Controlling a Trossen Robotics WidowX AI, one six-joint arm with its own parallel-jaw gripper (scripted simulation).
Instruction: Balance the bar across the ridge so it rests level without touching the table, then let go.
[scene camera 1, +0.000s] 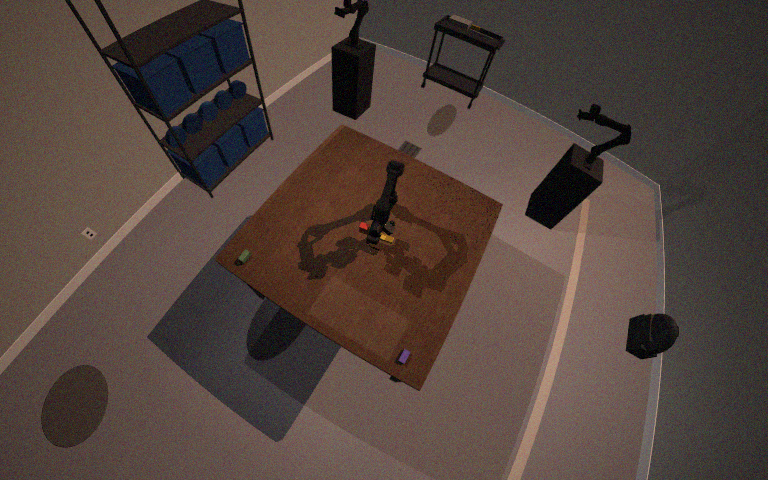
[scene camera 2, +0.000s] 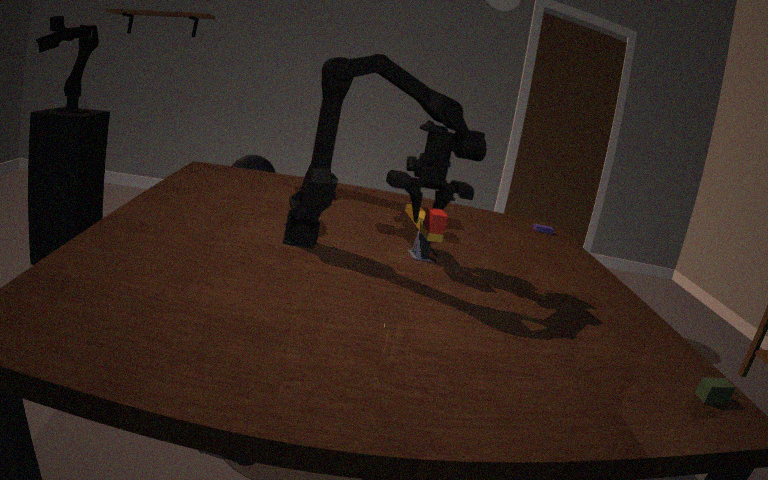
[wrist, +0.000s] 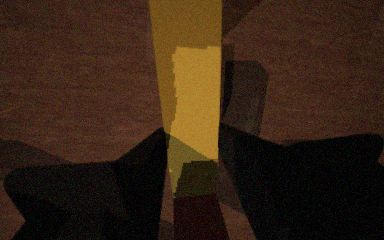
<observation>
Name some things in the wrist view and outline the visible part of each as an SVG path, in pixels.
My gripper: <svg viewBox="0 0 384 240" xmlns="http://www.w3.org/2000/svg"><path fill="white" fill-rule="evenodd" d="M164 127L158 128L131 151L129 150L115 161L24 167L7 173L3 180L6 194L26 220L18 232L16 232L16 235L12 237L12 240L158 240L167 166L167 146ZM219 123L218 149L257 240L384 240L384 166L378 163L379 156L383 152L384 139L381 135L376 133L302 141L290 146L283 146L272 141L266 141L222 122Z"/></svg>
A yellow bar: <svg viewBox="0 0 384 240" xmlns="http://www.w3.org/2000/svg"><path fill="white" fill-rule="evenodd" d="M148 0L173 196L174 240L230 240L216 195L222 58L222 0Z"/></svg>
</observation>
